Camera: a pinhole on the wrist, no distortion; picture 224 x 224 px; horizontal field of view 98.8 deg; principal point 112.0 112.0 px. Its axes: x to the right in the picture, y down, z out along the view. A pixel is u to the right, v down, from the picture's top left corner.
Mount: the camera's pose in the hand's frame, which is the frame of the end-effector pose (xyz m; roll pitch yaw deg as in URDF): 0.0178 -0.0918 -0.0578 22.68 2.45 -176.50
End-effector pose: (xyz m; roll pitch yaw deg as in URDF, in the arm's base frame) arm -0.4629 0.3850 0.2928 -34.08 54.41 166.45
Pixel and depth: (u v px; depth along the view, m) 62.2 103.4 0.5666
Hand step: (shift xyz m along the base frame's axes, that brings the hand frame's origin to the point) -0.4670 -0.3127 -0.0635
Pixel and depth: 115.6 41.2 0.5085
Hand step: -0.0702 -0.5173 0.0214
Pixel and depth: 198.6 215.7 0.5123
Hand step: -0.3295 0.0990 0.8032
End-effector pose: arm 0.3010 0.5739 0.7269 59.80 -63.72 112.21
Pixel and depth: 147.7 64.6 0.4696
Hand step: 0.2525 -0.3693 -0.0017
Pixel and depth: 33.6 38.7 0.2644
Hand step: 0.0430 -0.1146 0.2929
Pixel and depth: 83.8 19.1 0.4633
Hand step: 0.0910 -0.4349 0.3346
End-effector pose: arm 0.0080 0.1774 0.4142 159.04 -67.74 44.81
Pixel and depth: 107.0 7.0 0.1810
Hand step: 0.0988 -0.1299 0.0173
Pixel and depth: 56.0 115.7 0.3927
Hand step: 0.3611 0.1206 0.1004
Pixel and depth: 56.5 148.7 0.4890
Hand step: 0.4617 0.2970 0.0789
